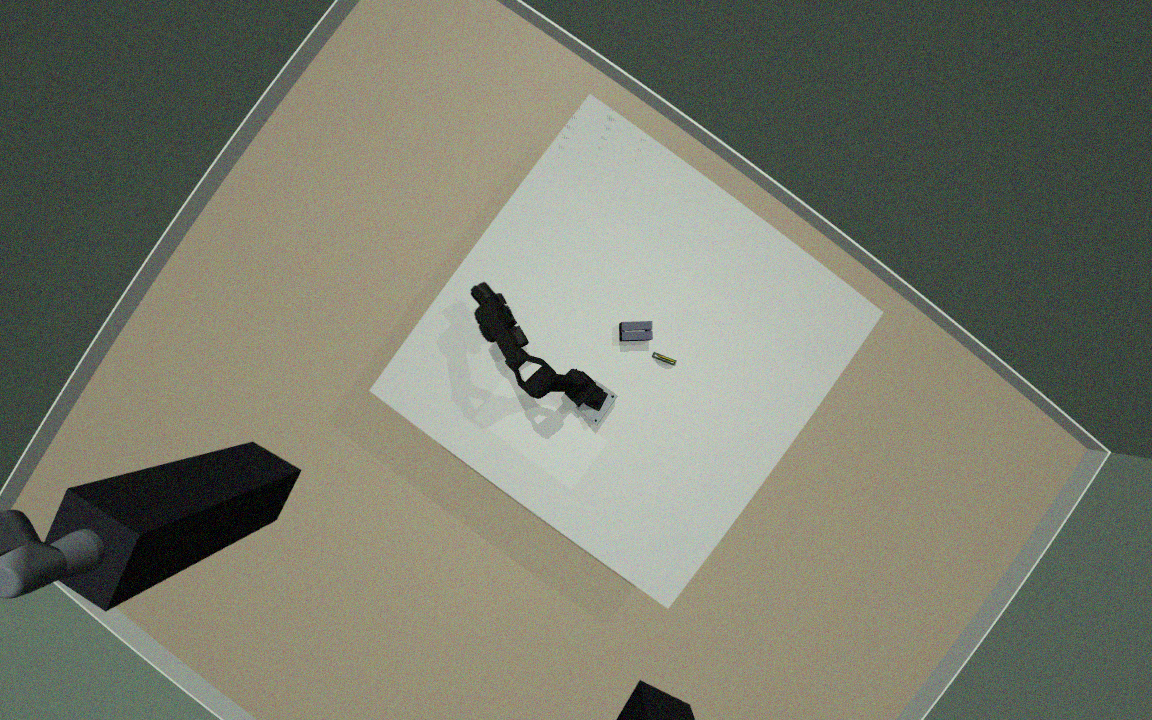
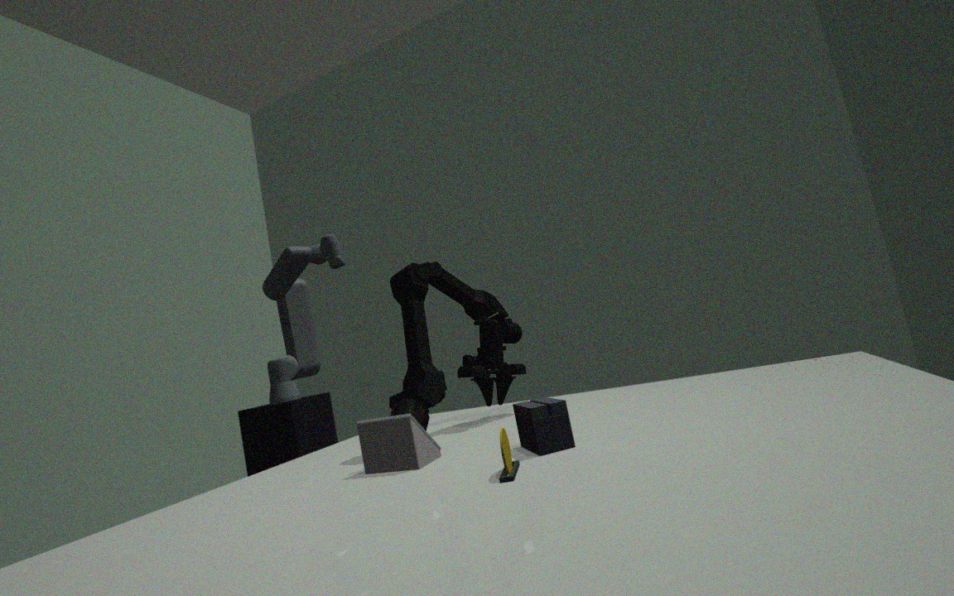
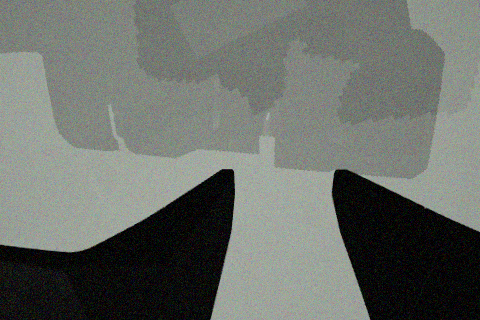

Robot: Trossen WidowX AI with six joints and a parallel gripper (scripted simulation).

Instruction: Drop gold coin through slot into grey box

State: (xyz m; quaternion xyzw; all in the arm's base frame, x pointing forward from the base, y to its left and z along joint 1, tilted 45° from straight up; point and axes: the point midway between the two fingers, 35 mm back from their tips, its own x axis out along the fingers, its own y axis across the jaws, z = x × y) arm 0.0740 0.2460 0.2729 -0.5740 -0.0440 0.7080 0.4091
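My gripper tip is 16 cm short of the thin gold coin and 51 cm to the left of it.
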